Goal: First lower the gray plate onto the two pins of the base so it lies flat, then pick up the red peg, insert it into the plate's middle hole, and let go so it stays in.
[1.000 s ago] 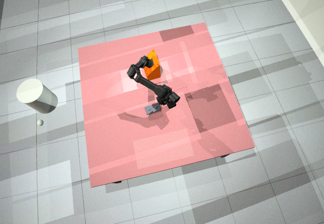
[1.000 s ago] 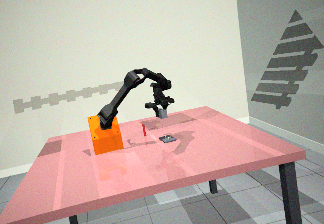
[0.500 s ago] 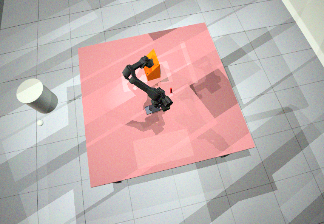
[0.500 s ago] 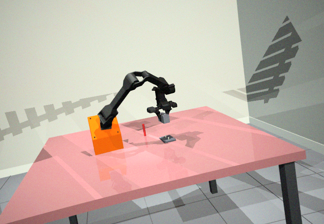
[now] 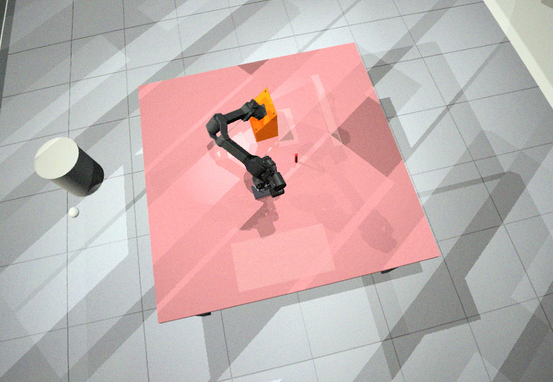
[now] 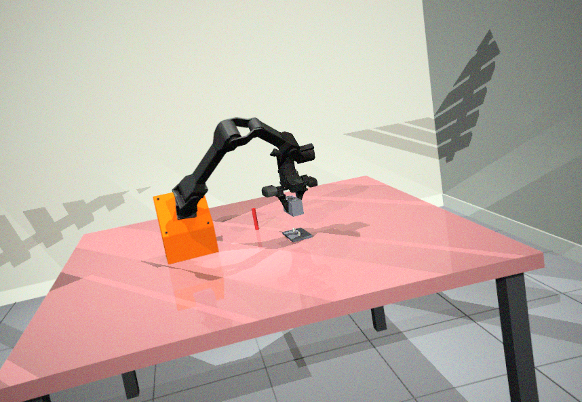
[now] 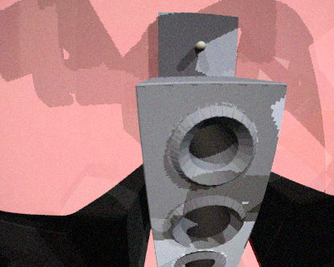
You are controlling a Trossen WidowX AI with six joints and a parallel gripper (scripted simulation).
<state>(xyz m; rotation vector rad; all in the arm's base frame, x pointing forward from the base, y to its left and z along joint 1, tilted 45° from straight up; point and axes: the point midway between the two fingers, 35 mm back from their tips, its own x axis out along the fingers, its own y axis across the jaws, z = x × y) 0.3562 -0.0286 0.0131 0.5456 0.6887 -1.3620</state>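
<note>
The red peg is 150 mm to the left of my gripper tip, 120 mm behind it and 40 mm below it. Also, from my gripper tip: gray plate (30 mm above).
</note>
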